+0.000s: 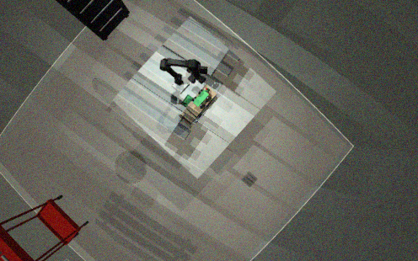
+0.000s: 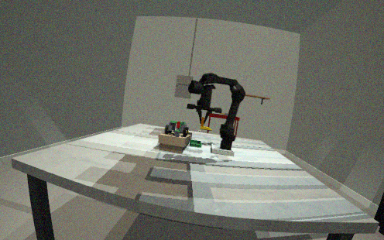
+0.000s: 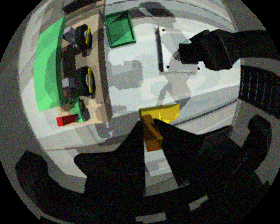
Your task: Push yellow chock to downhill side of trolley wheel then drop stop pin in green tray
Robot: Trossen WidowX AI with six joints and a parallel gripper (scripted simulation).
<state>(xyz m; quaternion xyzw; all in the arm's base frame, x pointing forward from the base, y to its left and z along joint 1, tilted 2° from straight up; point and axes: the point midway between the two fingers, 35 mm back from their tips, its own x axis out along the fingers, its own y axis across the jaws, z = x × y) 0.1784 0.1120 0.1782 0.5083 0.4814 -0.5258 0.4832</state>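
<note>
Right now the red-headed stop pin is 13 cm ahead of my gripper tip, 1 cm to the right of it and 4 cm below it. The rest, counted from my gripper tip: green trolley 15 cm ahead, 12 cm to the right, 6 cm below; then yellow chock 2 cm behind, 1 cm below; then tan ramp 14 cm ahead, 13 cm to the right, 13 cm below.
</note>
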